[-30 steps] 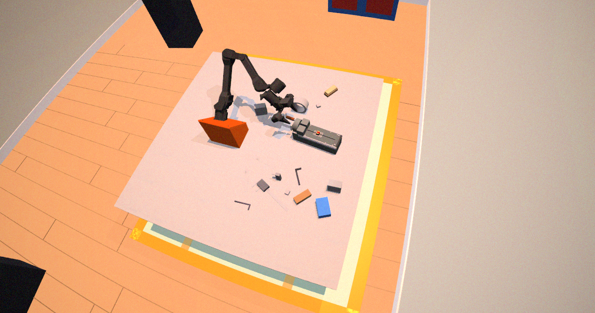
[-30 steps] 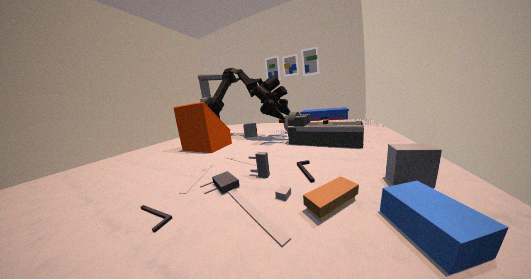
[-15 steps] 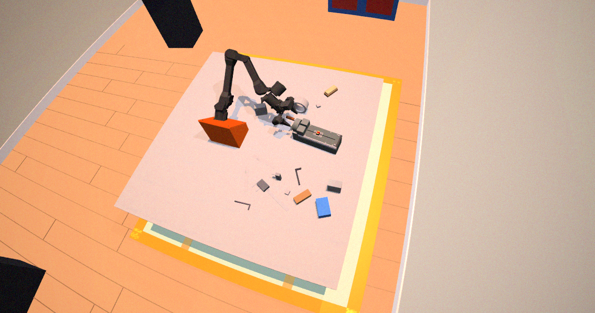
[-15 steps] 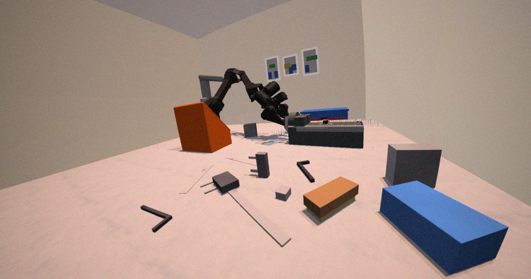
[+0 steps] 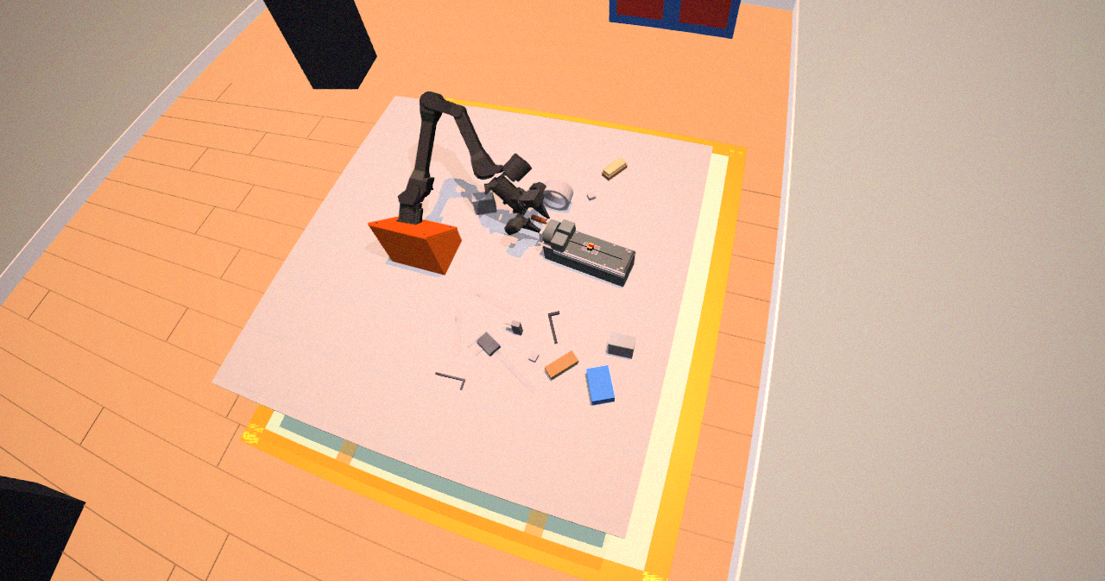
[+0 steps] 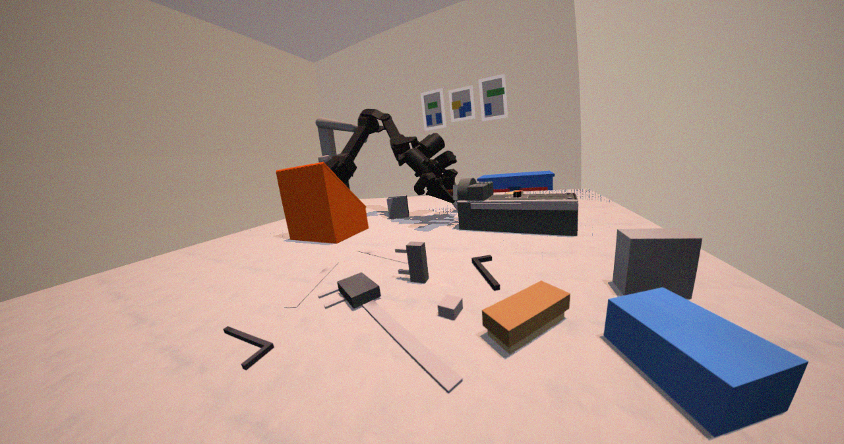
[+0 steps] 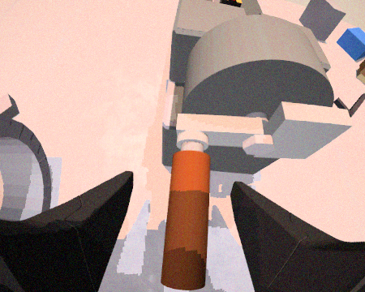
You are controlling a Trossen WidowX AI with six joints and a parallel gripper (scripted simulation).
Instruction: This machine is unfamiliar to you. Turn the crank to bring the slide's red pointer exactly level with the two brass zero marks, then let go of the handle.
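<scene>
Right now the crank handle is 20 mm behind my gripper tip and 20 mm above it. From my gripper tip the other things lie so: red pointer (150 mm ahead, 70 mm to the right, 20 mm above); blue block (230 mm ahead, 460 mm to the right, 40 mm below).
</scene>
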